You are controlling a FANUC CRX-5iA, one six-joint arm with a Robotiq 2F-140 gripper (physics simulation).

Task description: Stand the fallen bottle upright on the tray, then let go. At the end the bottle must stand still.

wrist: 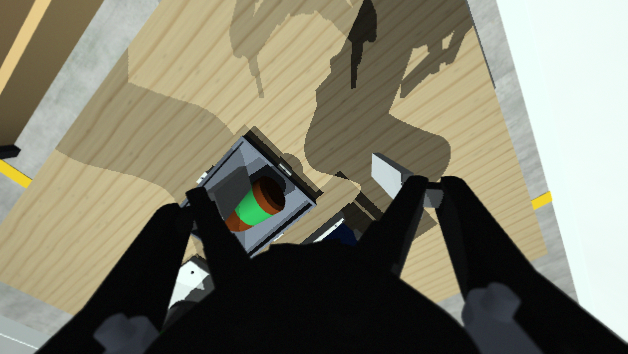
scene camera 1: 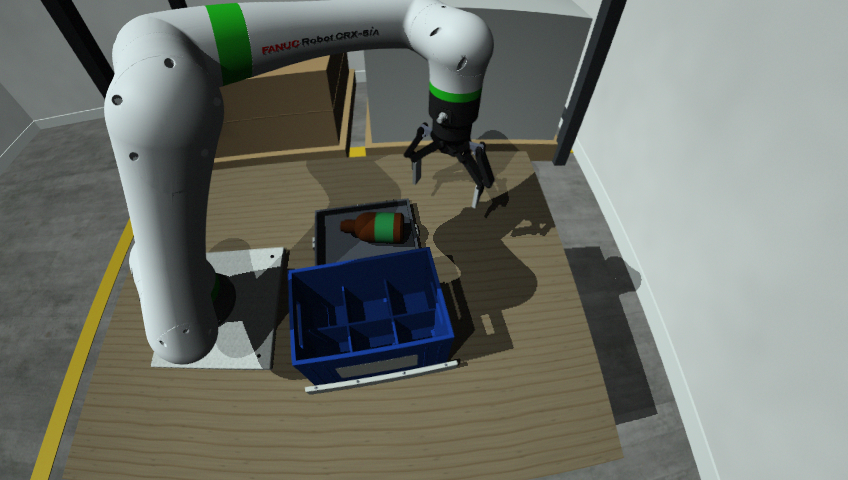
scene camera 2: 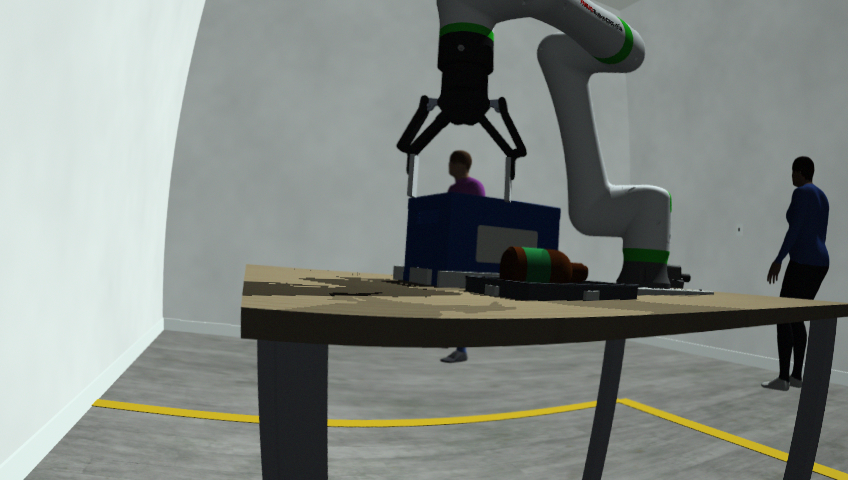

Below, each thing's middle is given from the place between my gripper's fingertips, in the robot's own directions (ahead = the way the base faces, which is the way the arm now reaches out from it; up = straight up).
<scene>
Now: the brown bottle (scene camera 2: pixel 532 265) 17 cm behind my hand, 2 cm to the right of it and 10 cm below it. Round my hand: dark grey tray (scene camera 1: pixel 331 245) 20 cm behind, 3 cm to the right, 13 cm below; then blue crate (scene camera 1: pixel 378 315) 16 cm behind, 29 cm to the right, 6 cm below.
</scene>
